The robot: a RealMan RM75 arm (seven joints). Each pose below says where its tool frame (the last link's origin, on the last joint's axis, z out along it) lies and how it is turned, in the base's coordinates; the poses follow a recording.
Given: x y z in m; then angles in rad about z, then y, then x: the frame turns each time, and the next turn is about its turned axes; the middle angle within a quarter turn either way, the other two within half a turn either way.
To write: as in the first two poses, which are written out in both.
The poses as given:
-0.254 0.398 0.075 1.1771 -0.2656 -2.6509
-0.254 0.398 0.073 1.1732 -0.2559 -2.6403
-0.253 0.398 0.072 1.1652 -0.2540 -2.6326
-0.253 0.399 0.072 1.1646 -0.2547 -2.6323
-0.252 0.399 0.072 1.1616 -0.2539 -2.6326
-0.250 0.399 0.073 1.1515 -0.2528 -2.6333
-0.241 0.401 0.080 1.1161 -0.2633 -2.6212
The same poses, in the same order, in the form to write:
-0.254 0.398 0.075 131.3 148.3 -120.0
-0.254 0.398 0.073 132.4 148.0 -118.6
-0.253 0.398 0.072 132.5 147.7 -118.0
-0.253 0.399 0.072 132.4 147.7 -118.1
-0.252 0.399 0.072 132.3 147.7 -118.0
-0.250 0.399 0.073 131.8 147.8 -118.0
-0.241 0.401 0.080 129.5 146.9 -118.5

